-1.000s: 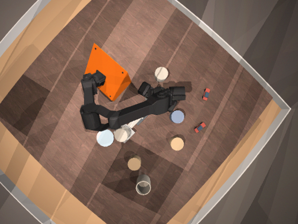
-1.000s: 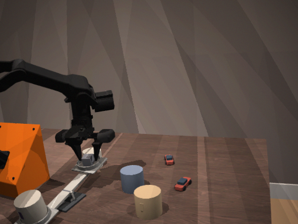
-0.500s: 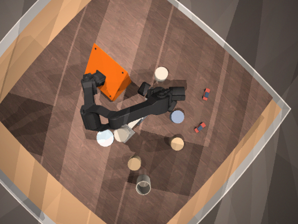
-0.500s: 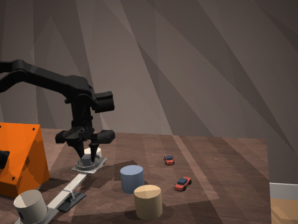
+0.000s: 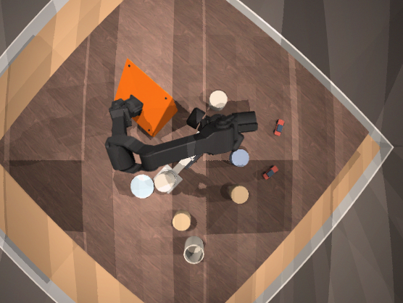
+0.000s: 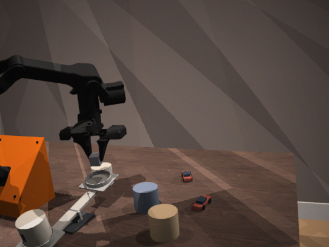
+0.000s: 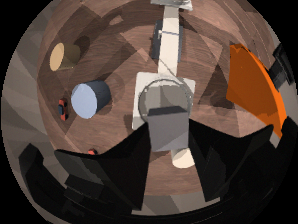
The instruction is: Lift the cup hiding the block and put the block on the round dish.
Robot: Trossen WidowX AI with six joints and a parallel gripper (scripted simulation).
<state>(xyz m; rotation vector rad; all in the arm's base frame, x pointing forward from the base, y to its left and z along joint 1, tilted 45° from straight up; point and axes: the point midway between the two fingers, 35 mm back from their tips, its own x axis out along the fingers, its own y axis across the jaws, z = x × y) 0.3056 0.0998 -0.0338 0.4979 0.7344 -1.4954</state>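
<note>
Now: gripper tip 100 mm past the round dish, 350 mm to the left of it and 130 mm above it. The rest, counted from my gripper tip: blue cylinder: 150 mm ahead, 10 mm to the left, 100 mm below; grey block: 10 mm above.
</note>
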